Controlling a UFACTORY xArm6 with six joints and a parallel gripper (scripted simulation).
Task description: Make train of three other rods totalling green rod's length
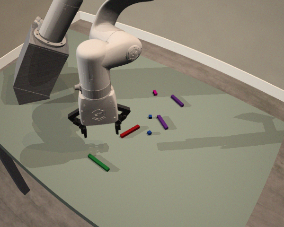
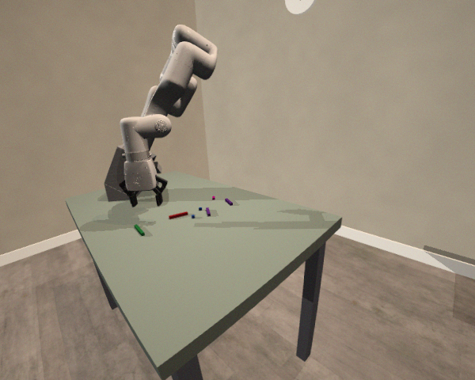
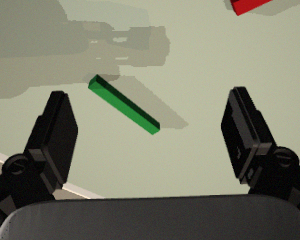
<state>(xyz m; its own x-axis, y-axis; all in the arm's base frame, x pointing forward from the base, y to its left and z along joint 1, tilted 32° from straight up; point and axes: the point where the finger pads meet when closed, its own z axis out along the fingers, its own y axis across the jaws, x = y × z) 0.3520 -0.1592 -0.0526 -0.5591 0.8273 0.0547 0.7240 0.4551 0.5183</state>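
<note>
Right now the purple rod is 18 cm to the left of my hand, 11 cm ahead of it and 8 cm below it. The rest, counted from my hand: red rod (9 cm to the left, 8 cm below, 4 cm ahead); green rod (8 cm below, 6 cm to the right, 2 cm ahead); magenta rod (29 cm to the left, 8 cm below, 3 cm ahead).
</note>
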